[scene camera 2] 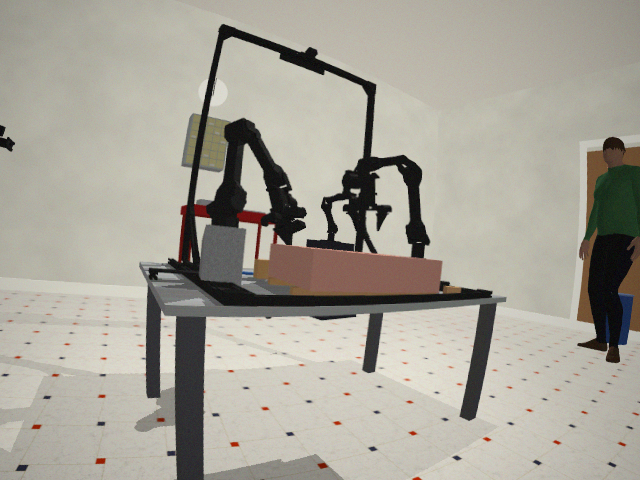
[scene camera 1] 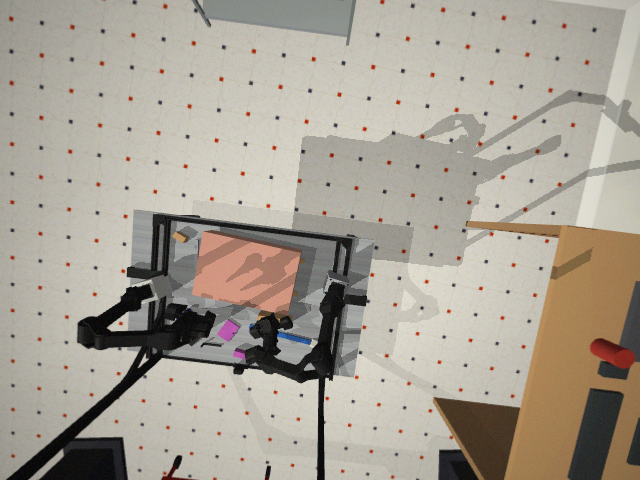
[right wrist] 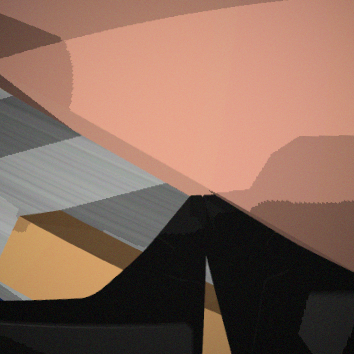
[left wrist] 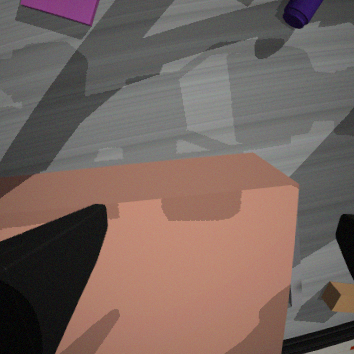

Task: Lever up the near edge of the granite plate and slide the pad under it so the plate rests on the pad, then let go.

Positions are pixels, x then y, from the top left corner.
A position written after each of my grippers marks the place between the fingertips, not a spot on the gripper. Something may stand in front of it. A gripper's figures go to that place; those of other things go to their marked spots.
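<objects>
My right gripper point(scene camera 2: 289, 246) is 1.14 m from the lens, while my left gripper point(scene camera 2: 367, 231) is 1.31 m from the lens. So my right gripper is nearer to the lens than my left gripper.
</objects>
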